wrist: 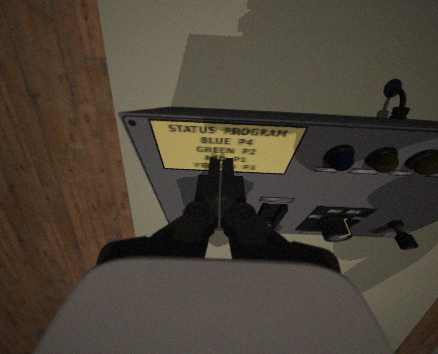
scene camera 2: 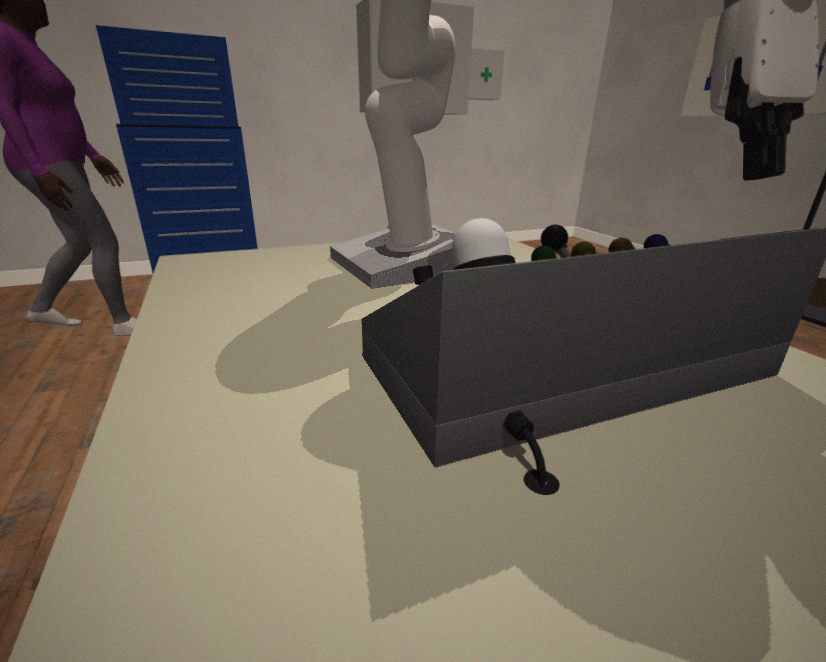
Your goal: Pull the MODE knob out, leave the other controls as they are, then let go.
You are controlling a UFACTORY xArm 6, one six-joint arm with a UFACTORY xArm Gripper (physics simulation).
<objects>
my gripper: wrist; scene camera 2
same spot on my gripper: (scene camera 2: 765, 128) = (wrist: 252, 214)
</objects>
